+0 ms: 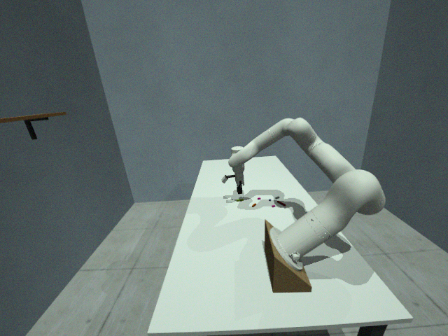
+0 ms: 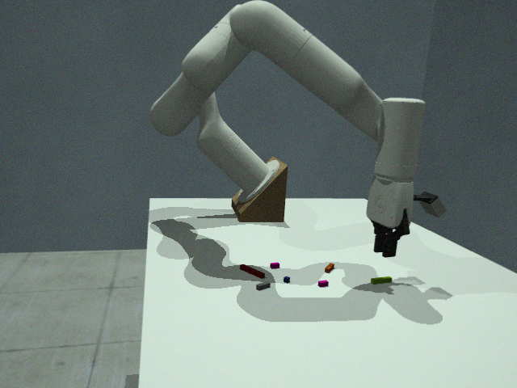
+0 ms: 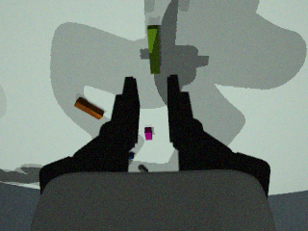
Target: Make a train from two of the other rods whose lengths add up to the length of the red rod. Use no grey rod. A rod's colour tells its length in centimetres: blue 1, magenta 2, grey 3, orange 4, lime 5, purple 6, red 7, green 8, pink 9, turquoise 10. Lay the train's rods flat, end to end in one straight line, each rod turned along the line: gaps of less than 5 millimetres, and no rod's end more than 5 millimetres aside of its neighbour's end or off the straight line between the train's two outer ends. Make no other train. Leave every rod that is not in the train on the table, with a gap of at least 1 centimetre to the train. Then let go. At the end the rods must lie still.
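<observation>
My gripper is now 8 cm above the lime rod. From my hand the other things lie so: grey rod: 27 cm to the right, 8 cm below, 2 cm ahead; then orange rod: 10 cm to the right, 8 cm below, 7 cm behind; then blue rod: 22 cm to the right, 8 cm below, 1 cm behind.
</observation>
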